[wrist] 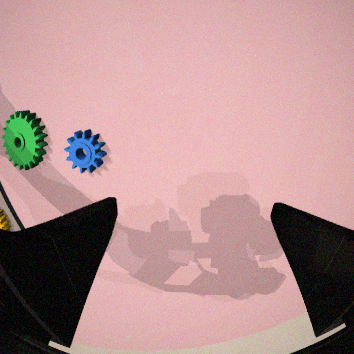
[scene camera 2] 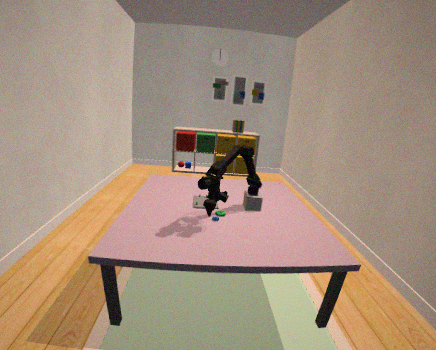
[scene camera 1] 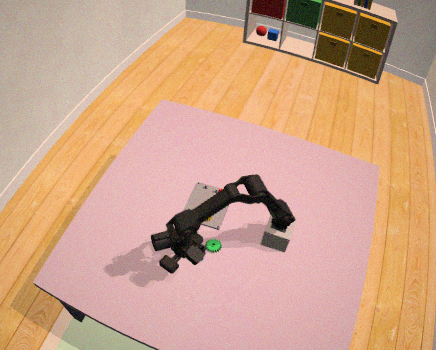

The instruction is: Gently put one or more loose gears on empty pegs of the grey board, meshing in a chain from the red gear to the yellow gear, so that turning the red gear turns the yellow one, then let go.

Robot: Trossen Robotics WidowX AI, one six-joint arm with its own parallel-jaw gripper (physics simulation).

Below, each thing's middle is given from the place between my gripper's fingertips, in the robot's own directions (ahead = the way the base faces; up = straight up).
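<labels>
My gripper: 3 cm past the blue gear (wrist: 92,159), 9 cm to the left of it, 8 cm above it. From my hand: grey board (scene camera 1: 199,195), 4 cm ahead, 35 cm to the right, 8 cm below; green gear (wrist: 29,142), 6 cm behind, 17 cm to the right, 8 cm below.
</labels>
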